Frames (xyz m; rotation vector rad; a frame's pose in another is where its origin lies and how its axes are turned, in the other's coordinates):
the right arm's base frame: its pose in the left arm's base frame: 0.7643 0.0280 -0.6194 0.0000 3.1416 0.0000
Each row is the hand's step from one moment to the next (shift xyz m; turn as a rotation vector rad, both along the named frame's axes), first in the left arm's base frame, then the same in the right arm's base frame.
Working: the left arm's base frame: its pose in the right arm's base frame: 0.7643 -0.0280 -0.6194 0.0000 3.1416 0.0000

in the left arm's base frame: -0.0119 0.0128 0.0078 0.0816 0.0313 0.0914
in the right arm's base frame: 0.0119 0.0128 -0.0078 -0.0816 0.0313 -0.0914
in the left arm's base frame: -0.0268 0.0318 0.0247 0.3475 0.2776 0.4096
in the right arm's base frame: 0.0268 0.0318 -0.0247 -0.3475 0.2776 -0.4096
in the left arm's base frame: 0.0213 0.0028 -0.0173 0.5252 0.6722 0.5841
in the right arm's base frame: -0.0213 0.0028 0.0173 -0.5252 0.6722 -0.5841
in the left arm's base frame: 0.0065 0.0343 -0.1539 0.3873 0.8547 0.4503
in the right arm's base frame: -0.0065 0.0343 0.1539 -0.3873 0.8547 -0.4503
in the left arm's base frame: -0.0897 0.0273 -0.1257 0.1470 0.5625 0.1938
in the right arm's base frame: 0.0897 0.0273 0.1257 -0.1470 0.5625 -0.1938
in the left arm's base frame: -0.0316 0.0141 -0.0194 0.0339 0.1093 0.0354
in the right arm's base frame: 0.0316 0.0141 0.0194 -0.0339 0.1093 -0.0354
